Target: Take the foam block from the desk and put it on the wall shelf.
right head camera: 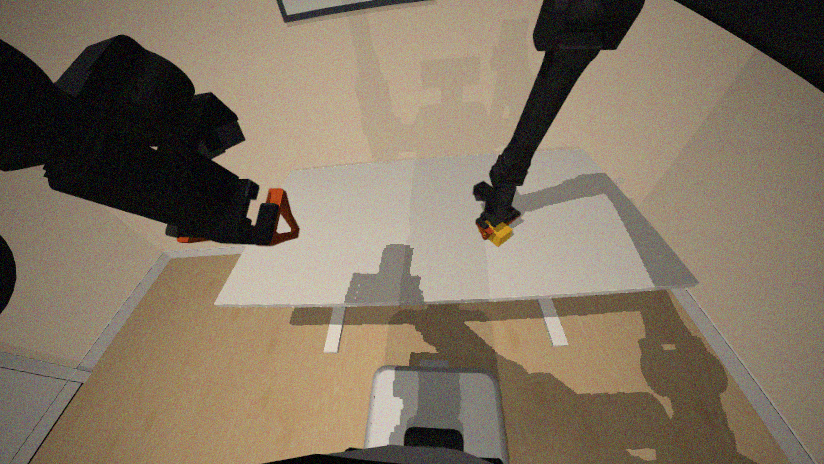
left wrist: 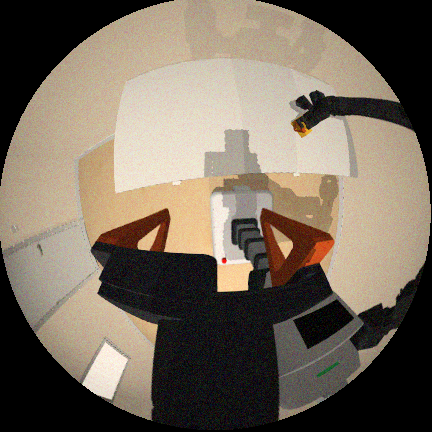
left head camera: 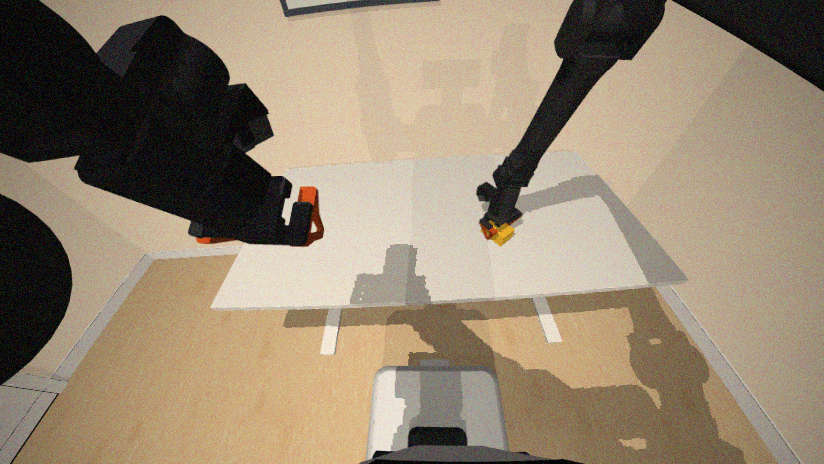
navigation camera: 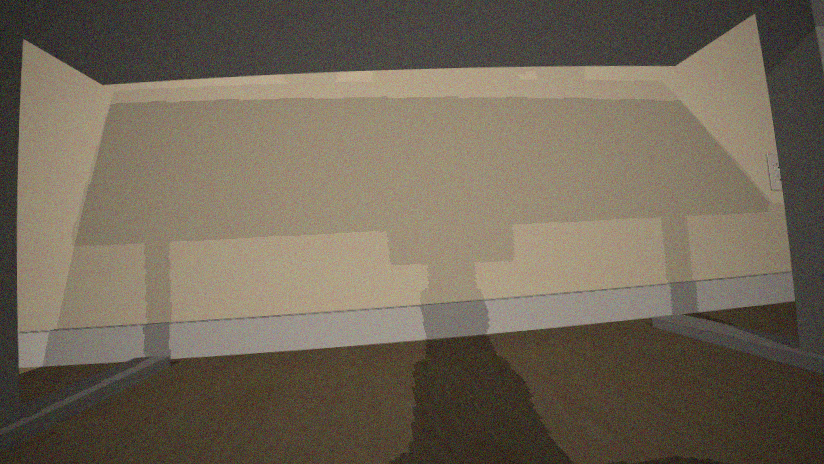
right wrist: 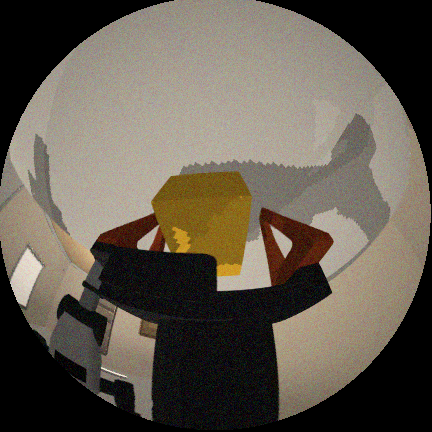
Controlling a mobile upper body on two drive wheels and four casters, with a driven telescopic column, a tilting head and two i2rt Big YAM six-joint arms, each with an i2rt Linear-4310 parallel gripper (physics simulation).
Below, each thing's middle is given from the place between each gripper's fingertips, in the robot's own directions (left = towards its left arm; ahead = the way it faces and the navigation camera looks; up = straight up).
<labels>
Right now my left hand is 330 mm short of the yellow foam block (right wrist: 208,212), 440 mm to the left of it and 380 mm above it.
Right now my right hand is 2 cm below the yellow foam block and 1 cm past it.
</labels>
